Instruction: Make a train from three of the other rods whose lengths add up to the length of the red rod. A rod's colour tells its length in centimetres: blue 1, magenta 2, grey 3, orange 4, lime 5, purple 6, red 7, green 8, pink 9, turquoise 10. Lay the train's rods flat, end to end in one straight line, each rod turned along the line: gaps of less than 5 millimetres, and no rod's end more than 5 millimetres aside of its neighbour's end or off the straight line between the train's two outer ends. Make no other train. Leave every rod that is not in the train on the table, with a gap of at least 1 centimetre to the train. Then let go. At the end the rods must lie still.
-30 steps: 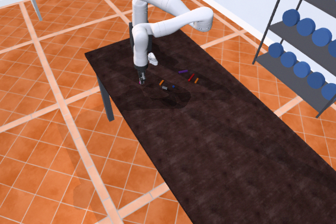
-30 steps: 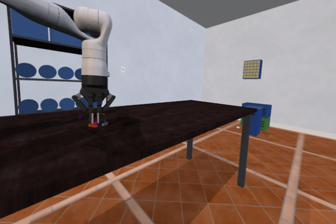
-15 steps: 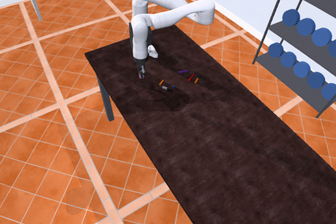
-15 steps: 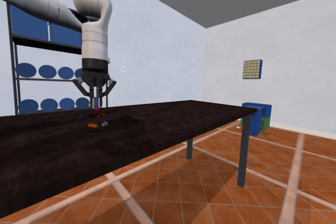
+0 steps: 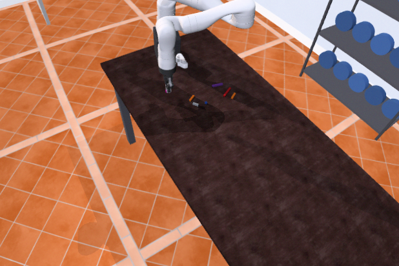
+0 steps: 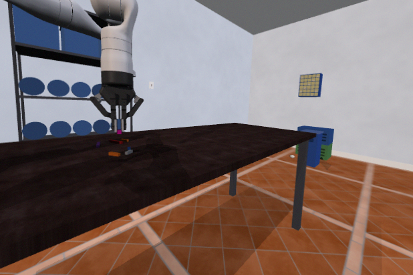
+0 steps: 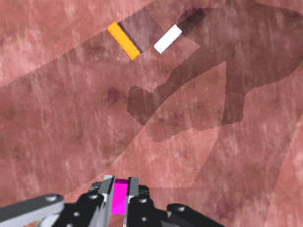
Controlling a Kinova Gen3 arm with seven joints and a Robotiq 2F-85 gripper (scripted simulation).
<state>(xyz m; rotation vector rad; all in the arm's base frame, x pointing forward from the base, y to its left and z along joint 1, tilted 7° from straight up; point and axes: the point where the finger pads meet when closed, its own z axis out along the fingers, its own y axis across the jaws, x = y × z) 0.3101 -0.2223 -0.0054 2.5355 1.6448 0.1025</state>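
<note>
Right now the magenta rod is 20 mm below my hand. Round my hand: purple rod (50 mm ahead, 290 mm to the left, 110 mm below); then grey rod (80 mm ahead, 100 mm to the left, 110 mm below); then blue rod (110 mm ahead, 150 mm to the left, 110 mm below).
</note>
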